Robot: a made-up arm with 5 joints.
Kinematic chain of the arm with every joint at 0, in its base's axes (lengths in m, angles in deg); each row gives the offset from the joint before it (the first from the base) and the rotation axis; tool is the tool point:
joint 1: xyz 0 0 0.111 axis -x
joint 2: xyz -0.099 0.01 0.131 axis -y
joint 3: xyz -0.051 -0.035 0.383 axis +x
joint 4: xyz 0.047 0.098 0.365 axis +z
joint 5: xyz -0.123 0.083 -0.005 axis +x
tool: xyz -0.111 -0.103 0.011
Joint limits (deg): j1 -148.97..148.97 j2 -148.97..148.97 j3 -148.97..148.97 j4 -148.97..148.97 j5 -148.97..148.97
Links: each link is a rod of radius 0.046 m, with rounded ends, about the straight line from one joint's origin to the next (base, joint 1, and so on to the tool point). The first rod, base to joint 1, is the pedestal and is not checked.
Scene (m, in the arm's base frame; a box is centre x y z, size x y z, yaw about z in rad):
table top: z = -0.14
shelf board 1: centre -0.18 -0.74 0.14 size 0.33 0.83 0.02 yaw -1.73
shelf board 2: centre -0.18 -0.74 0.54 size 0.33 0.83 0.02 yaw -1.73
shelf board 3: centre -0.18 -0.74 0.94 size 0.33 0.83 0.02 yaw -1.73
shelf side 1: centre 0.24 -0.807 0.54 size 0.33 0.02 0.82 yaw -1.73
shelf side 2: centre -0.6 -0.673 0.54 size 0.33 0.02 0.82 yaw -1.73
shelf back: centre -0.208 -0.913 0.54 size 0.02 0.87 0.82 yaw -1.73
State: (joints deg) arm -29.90 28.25 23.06 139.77 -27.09
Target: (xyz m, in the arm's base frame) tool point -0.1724 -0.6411 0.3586
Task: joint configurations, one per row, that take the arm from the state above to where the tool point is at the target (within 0.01 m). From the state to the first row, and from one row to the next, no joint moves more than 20 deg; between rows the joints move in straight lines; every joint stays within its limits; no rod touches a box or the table.
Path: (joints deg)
1: -33.47 27.59 3.92 121.08 -23.62
2: -37.03 26.92 -15.23 102.38 -20.15
3: -40.60 26.26 -34.37 83.69 -16.68
4: -44.17 25.59 -53.51 64.99 -13.21
5: -53.82 31.32 -67.55 81.79 -7.72
6: -63.48 37.06 -81.60 98.58 -2.22
7: -73.13 42.79 -95.64 115.38 3.27
8: -82.79 48.53 -109.68 132.17 8.76
9: -92.44 54.26 -123.72 148.97 14.26
10: -94.02 47.63 -110.06 148.97 12.61
11: -95.59 40.99 -96.40 148.97 10.96
12: -97.17 34.36 -82.74 148.97 9.32

